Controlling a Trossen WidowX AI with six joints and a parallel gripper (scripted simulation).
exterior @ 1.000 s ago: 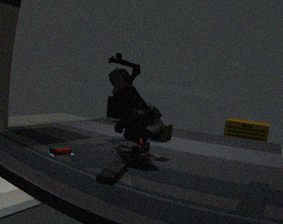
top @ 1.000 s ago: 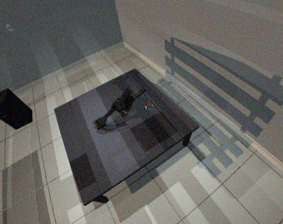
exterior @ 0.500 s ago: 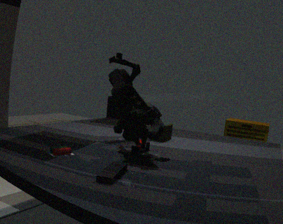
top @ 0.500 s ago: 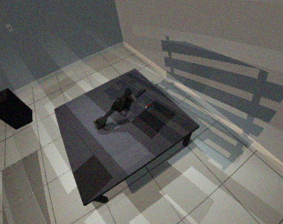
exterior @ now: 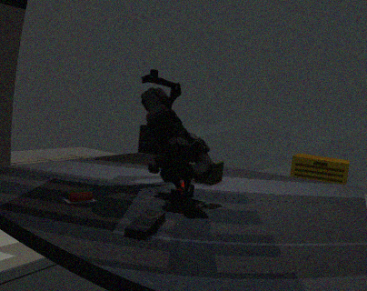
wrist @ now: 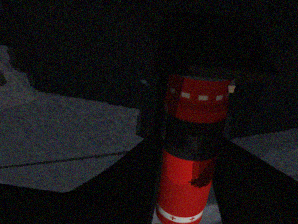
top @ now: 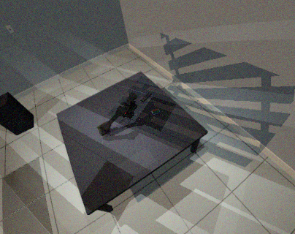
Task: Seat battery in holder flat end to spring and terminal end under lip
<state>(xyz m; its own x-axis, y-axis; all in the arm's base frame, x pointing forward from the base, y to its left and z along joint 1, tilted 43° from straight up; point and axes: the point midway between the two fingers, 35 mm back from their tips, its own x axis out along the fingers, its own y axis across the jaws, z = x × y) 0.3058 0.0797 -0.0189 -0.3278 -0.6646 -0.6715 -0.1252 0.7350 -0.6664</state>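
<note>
Right now the battery is 10 mm above my gripper tip. Also, from my gripper tip: dark block: 310 mm ahead, 100 mm to the left, 10 mm below.
</note>
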